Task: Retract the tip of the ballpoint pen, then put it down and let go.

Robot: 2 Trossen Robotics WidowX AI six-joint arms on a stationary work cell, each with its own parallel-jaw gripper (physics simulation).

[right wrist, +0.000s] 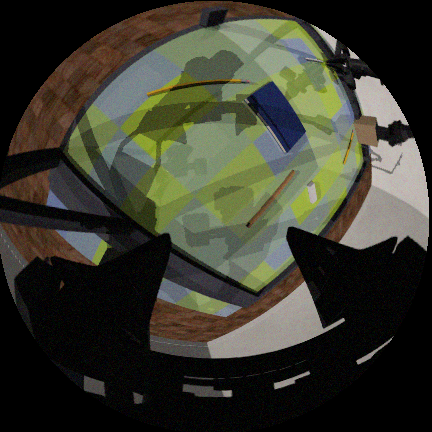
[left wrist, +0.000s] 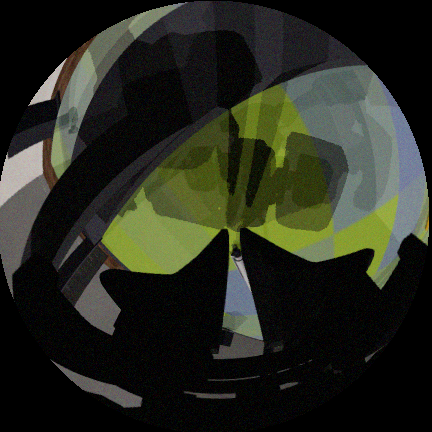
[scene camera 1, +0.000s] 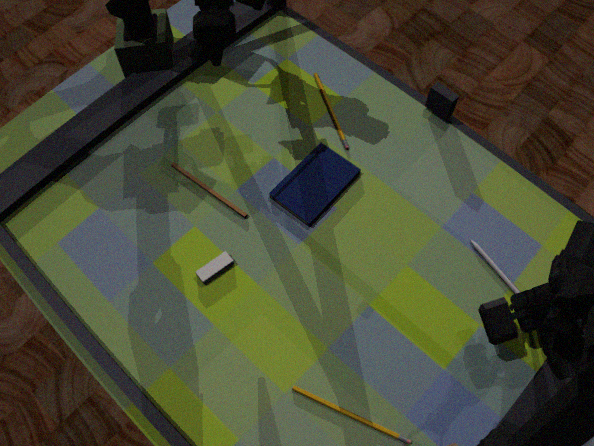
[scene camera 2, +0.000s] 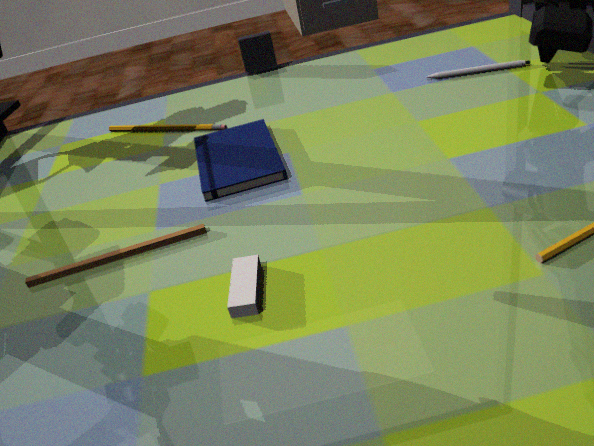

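Seen in the pictures: left gripper, fingertip midpoint: (right wrist: 325, 62) (left wrist: 233, 233) (scene camera 1: 529, 309) (scene camera 2: 544, 59); right gripper, fingertip midpoint: (right wrist: 230, 236) (scene camera 1: 216, 51); left arm's base, origin of the base link: (right wrist: 376, 131); right arm's base, origin of the base link: (scene camera 1: 140, 27).
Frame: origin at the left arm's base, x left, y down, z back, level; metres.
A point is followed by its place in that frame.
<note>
The white ballpoint pen (scene camera 1: 492, 265) @(x -0.345, y 0.097, z -0.149 m) (scene camera 2: 475, 70) @(x -0.343, y 0.099, z -0.144 m) (right wrist: 315, 60) @(x -0.342, y 0.098, z -0.141 m) lies on the table, its pointed end away from my left arm. My left gripper (left wrist: 233, 233) @(x -0.320, y 0.097, z -0.059 m) has its fingers nearly together with a narrow gap. In the left wrist view the pen (left wrist: 241, 266) @(x -0.333, y 0.096, z -0.093 m), with its dark button end, shows through that gap, partly hidden by one finger. In scene camera 2 the left fingertip is just right of the button end, apart from it; I see no grip on the pen. My right gripper (right wrist: 230, 236) @(x -0.287, y -0.064, z -0.699 m) is open and empty, high above the table.
A blue notebook (scene camera 1: 316, 185) @(x -0.269, y 0.092, z -0.465 m) (scene camera 2: 241, 159) @(x -0.253, y 0.092, z -0.467 m) (right wrist: 277, 117) @(x -0.275, y 0.092, z -0.485 m) lies mid-table. A white eraser (scene camera 1: 215, 267) @(x -0.047, y 0.092, z -0.488 m) (scene camera 2: 245, 285) @(x -0.039, y 0.092, z -0.491 m), a brown stick (scene camera 1: 210, 190) @(x -0.145, y 0.097, z -0.599 m) (scene camera 2: 115, 255) @(x -0.141, y 0.098, z -0.606 m) and two yellow pencils lie around it. A dark block (scene camera 1: 442, 101) @(x -0.546, y 0.060, z -0.394 m) (scene camera 2: 257, 52) @(x -0.545, y 0.071, z -0.400 m) stands at the table edge.
</note>
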